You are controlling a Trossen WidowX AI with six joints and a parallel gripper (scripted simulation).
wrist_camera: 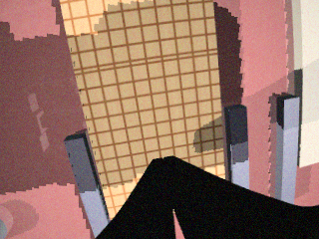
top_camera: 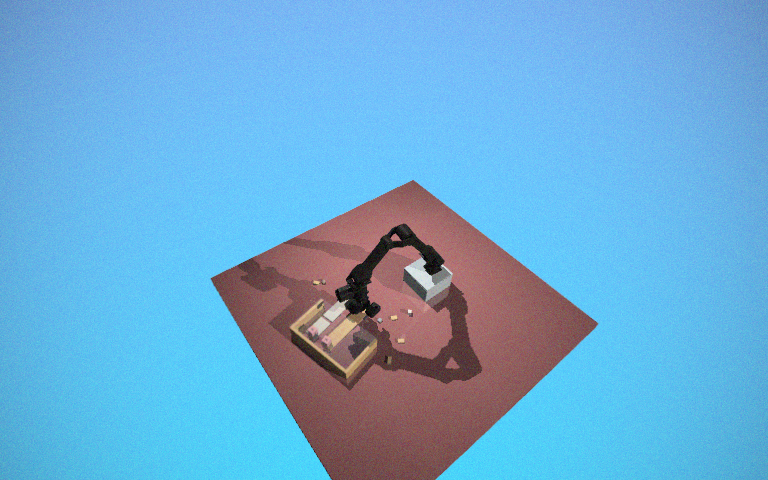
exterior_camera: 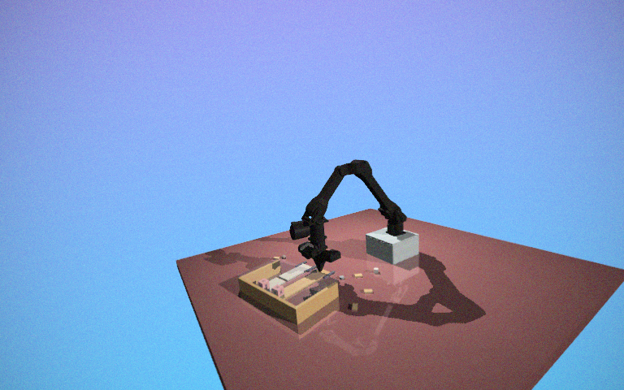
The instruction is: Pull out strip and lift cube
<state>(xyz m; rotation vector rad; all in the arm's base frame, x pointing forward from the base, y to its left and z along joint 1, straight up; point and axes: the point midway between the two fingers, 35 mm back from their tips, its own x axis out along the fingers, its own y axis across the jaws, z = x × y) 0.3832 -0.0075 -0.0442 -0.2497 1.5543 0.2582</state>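
Now: gripper tip 90 mm short of the tan checked strip, 30 mm to the right of it and 10 mm above it.
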